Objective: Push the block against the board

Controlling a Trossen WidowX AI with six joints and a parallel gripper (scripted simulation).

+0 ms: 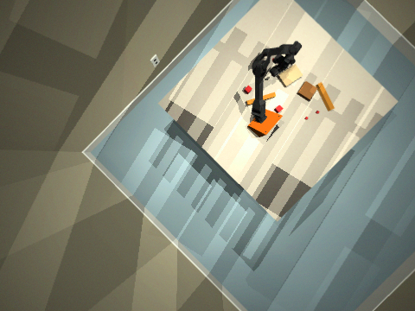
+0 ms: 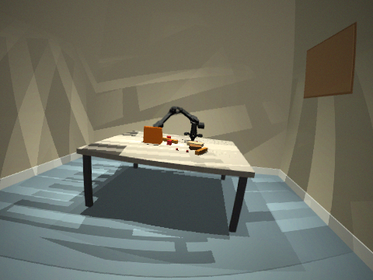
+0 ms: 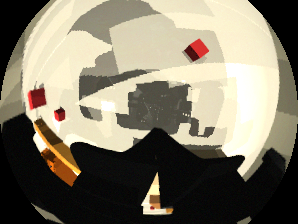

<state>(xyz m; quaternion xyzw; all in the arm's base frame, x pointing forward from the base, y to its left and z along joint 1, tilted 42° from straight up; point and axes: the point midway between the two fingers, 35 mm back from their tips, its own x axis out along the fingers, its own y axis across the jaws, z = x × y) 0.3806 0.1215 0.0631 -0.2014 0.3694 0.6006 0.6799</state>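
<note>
Now: the pale tan slab 90 mm to the right of my gripper tip, 30 mm ahead of it and 10 mm above it. From my gripper tip the other things lie so: orange square block (260 mm to the right, 30 mm ahead, 10 mm above).
</note>
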